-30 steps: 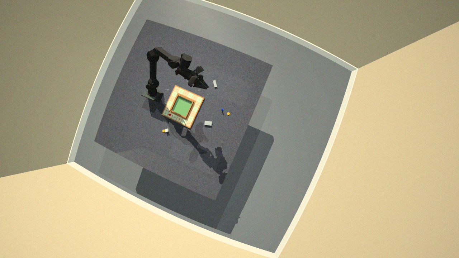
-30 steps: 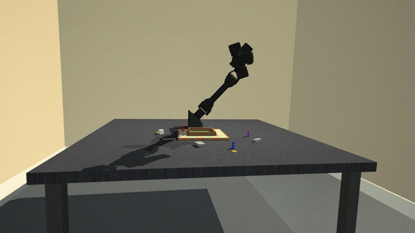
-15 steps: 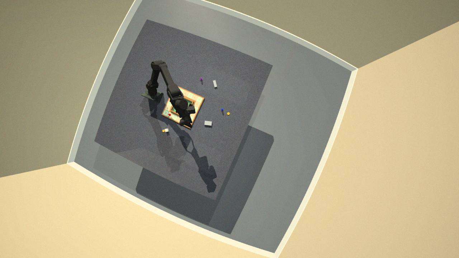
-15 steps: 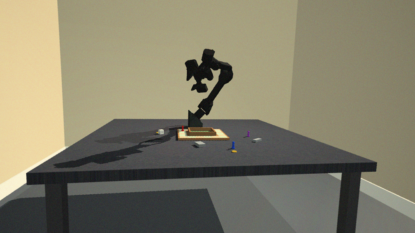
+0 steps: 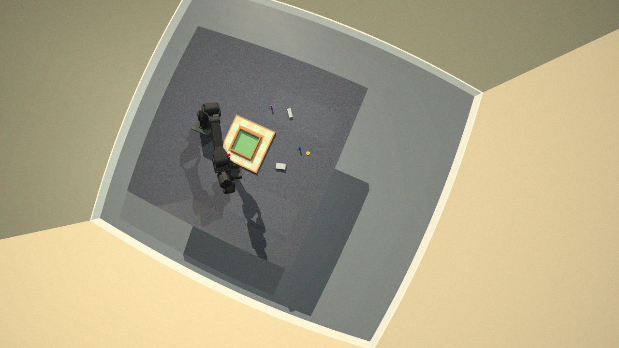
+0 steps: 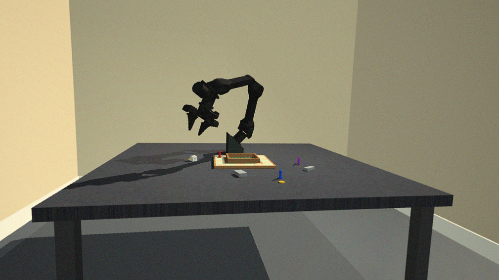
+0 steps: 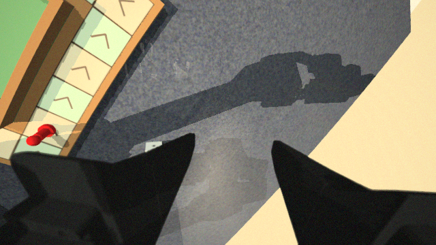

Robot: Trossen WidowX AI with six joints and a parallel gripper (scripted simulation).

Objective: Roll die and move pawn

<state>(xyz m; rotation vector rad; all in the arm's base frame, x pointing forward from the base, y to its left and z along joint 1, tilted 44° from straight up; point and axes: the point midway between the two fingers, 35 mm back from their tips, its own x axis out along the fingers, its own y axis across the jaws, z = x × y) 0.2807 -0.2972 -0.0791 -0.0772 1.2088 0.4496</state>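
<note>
The white die is 12 cm behind my gripper tip, 1 cm to the left of it and 14 cm below it. From my gripper tip the other things lie so: green dice tray: 4 cm behind, 25 cm to the left, 15 cm below; then blue pawn: 30 cm ahead, 31 cm to the left, 14 cm below; then red pawn: 12 cm behind, 15 cm to the left, 13 cm below.
</note>
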